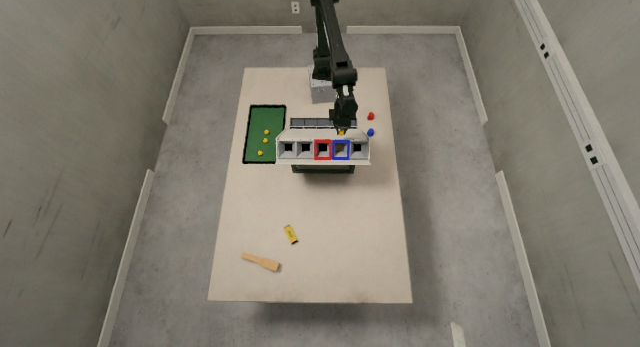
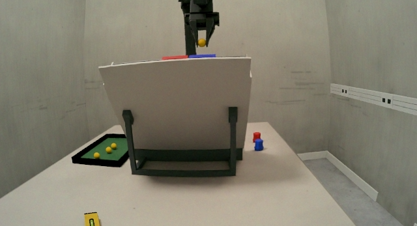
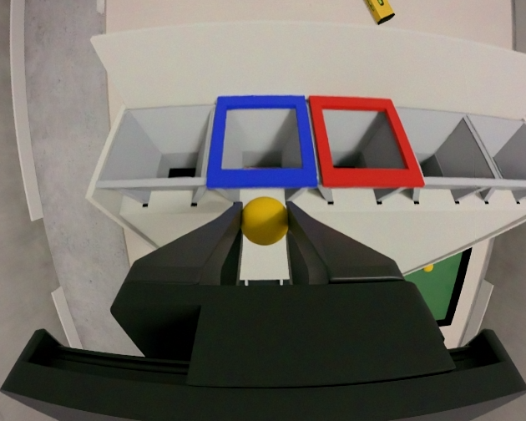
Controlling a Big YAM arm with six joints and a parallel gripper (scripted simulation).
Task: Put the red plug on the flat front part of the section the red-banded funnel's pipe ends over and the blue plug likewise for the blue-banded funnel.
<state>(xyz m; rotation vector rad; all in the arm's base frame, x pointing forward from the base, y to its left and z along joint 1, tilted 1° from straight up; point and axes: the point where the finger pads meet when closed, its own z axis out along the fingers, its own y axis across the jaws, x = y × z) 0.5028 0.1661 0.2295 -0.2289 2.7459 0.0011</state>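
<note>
The blue band is 4 cm ahead of my hand, 1 cm to the left of it and 6 cm below it. The rest, counted from my hand: blue plug (26 cm behind, 15 cm to the left, 36 cm below); cover (9 cm behind, 9 cm to the right, 17 cm below); red band (6 cm ahead, 7 cm to the right, 6 cm below).
</note>
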